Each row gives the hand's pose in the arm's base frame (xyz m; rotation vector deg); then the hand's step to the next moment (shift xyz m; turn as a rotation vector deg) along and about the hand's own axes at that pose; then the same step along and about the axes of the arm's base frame.
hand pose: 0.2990 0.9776 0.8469 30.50 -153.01 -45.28
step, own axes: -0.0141 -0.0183 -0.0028 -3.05 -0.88 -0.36
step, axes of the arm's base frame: 0.0183 -0.0095 -0.0107 3.07 0.46 -0.77
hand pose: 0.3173 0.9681 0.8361 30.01 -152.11 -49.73
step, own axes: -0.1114 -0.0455 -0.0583 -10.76 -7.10 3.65
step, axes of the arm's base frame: 0.1327 -0.0160 -0.0013 9.91 1.10 -8.95
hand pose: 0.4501 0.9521 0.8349 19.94 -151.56 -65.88
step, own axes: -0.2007 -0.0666 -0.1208 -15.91 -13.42 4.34
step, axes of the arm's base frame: 0.2346 -0.0648 0.0069 15.33 -1.04 -14.70
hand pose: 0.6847 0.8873 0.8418 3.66 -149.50 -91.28
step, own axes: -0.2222 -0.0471 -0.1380 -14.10 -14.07 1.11
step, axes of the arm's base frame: 0.2337 -0.1262 0.0098 13.82 -4.33 -13.72
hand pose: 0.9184 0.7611 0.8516 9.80 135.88 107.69
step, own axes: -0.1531 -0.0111 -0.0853 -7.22 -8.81 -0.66
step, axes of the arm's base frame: 0.1376 -0.1085 0.0111 6.85 -3.76 -8.31
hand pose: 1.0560 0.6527 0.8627 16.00 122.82 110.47
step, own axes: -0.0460 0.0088 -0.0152 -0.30 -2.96 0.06
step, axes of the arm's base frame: 0.0390 -0.0273 0.0127 0.37 -0.36 -2.93
